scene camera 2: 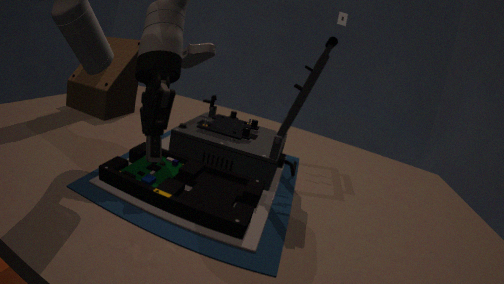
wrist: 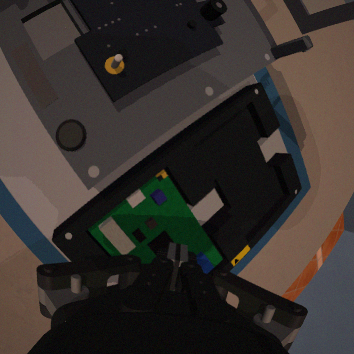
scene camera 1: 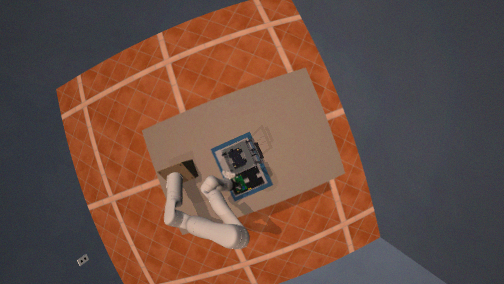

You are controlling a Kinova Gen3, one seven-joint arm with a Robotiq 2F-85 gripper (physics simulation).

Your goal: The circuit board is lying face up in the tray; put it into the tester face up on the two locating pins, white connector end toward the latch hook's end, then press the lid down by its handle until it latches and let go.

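Seen in the pictures: gripper, fingertip midpoint: (scene camera 2: pixel 153 162) (wrist: pixel 175 254) (scene camera 1: pixel 239 184); arm's base at its link origin: (scene camera 2: pixel 99 62) (scene camera 1: pixel 175 176).
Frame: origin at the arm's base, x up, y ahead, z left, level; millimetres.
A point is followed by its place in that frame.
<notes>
The green circuit board (wrist: pixel 168 218) @[x -110, y 401, z -128 mm] (scene camera 2: pixel 160 171) @[x -110, y 399, z -143 mm] (scene camera 1: pixel 241 183) @[x -111, y 401, z -151 mm] lies face up in the left end of the black tray (wrist: pixel 239 168) @[x -112, y 481, z -122 mm] (scene camera 2: pixel 211 201) @[x -112, y 494, z -150 mm] (scene camera 1: pixel 256 178) @[x -112, y 510, z -140 mm]. Its white connector (wrist: pixel 116 236) @[x -102, y 358, z -116 mm] points away from the tester. My gripper (wrist: pixel 175 254) @[x -96, y 391, z -151 mm] (scene camera 2: pixel 153 155) @[x -96, y 391, z -151 mm] is shut with its fingertips pressed together. The tips stand on or just above the middle of the board and hold nothing. The grey tester (wrist: pixel 140 119) @[x -70, y 398, z -50 mm] (scene camera 2: pixel 218 151) @[x -83, y 445, z -54 mm] (scene camera 1: pixel 243 148) @[x -70, y 470, z 83 mm] stands behind the tray. One brass-ringed locating pin (wrist: pixel 117 60) @[x -50, y 392, z -20 mm] shows on its black nest. Its lid (scene camera 2: pixel 302 91) @[x 41, y 543, z -21 mm] stands open, with the handle (scene camera 2: pixel 331 41) @[x 136, y 565, z 13 mm] at the top.
Tray and tester sit on a pale plate over a blue mat (scene camera 2: pixel 268 254) @[x -128, y 593, z -184 mm] (wrist: pixel 21 225) @[x -128, y 292, z -82 mm] (scene camera 1: pixel 215 155) @[x -128, y 266, z 77 mm]. The latch hook (scene camera 2: pixel 212 102) @[x -39, y 349, z 70 mm] rises at the tester's far left end. The brown arm base (scene camera 2: pixel 101 88) @[x -54, y 86, z -42 mm] (scene camera 1: pixel 182 169) @[x 30, y 72, z 40 mm] stands at the table's left.
</notes>
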